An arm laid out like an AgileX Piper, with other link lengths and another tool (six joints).
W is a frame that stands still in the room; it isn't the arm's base.
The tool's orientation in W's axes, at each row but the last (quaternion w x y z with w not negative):
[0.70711 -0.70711 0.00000 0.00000]
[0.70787 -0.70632 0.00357 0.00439]
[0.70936 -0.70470 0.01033 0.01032]
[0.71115 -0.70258 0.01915 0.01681]
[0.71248 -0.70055 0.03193 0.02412]
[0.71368 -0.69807 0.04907 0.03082]
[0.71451 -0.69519 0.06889 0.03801]
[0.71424 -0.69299 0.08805 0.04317]
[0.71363 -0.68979 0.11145 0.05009]
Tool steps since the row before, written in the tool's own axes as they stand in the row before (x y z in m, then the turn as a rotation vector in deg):
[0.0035 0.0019 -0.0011 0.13 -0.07 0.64]
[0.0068 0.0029 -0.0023 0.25 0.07 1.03]
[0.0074 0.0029 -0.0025 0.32 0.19 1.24]
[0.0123 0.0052 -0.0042 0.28 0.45 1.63]
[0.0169 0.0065 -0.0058 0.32 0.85 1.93]
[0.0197 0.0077 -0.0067 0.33 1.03 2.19]
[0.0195 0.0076 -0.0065 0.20 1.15 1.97]
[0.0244 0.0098 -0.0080 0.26 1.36 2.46]
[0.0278 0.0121 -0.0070 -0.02 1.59 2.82]
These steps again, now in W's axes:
[0.0035 -0.0011 -0.0019 0.13 0.64 0.07]
[0.0068 -0.0023 -0.0030 0.25 1.03 -0.07]
[0.0073 -0.0025 -0.0031 0.31 1.24 -0.19]
[0.0120 -0.0042 -0.0059 0.26 1.63 -0.44]
[0.0163 -0.0059 -0.0079 0.27 1.94 -0.84]
[0.0185 -0.0070 -0.0100 0.27 2.20 -1.02]
[0.0178 -0.0071 -0.0106 0.11 1.99 -1.12]
[0.0216 -0.0091 -0.0143 0.17 2.49 -1.33]
[0.0236 -0.0087 -0.0183 -0.12 2.88 -1.48]

